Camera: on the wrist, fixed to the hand. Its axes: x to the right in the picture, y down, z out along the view.
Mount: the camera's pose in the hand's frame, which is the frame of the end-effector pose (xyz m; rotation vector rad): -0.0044 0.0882 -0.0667 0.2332 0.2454 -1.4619
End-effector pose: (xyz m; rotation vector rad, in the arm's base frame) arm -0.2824 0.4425 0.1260 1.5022 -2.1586 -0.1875
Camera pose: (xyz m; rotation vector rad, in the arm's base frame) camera -0.3239 0.4913 0.2163 2.7445 -0.5489 -0.2016
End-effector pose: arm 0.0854 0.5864 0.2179 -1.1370 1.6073 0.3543
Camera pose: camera -0.0252 0.5845 0.2188 -1.8592 0.6199 -0.9186
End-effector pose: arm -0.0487 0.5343 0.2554 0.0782 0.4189 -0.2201
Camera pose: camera -0.0588 0.6290 0.1991 0.0129 0.6329 -1.7140
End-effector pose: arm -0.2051 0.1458 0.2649 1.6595 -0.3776 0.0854
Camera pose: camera -0.2242 0.2051 0.3564 1.7635 1.0948 -0.7683
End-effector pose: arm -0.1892 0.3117 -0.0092 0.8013 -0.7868 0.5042
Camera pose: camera -0.2221 0.4172 -0.0036 1.2652 0.2089 -0.6289
